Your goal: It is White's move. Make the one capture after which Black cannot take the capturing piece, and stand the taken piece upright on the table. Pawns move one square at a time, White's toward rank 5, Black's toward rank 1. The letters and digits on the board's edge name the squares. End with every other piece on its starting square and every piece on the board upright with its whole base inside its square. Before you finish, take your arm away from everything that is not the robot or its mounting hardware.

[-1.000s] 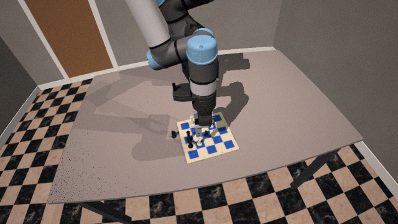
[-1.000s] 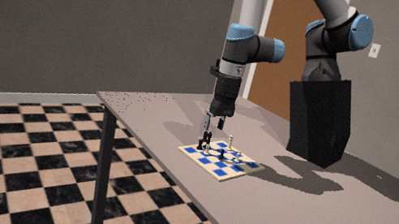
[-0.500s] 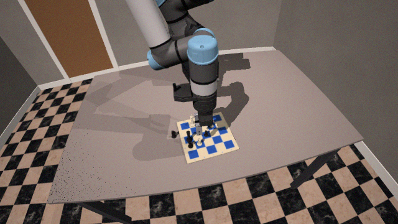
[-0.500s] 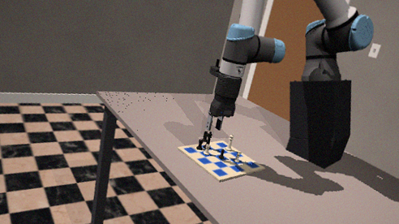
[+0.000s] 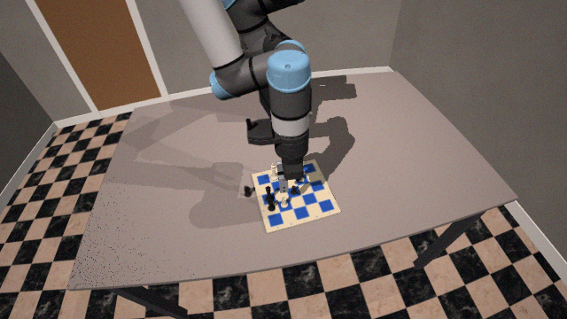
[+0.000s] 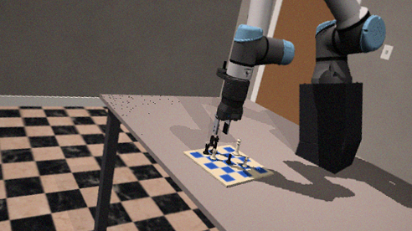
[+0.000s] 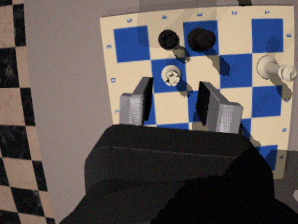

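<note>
Right now the tall black piece is 8 cm below my hand, 4 cm to the right of it and 2 cm behind it. The rest, counted from my hand: blue-and-cream chessboard 11 cm below, 4 cm behind, 3 cm to the left; then black pawn 10 cm below, 4 cm behind, 3 cm to the left; then tall white piece 11 cm behind, 8 cm below, 3 cm to the right.
</note>
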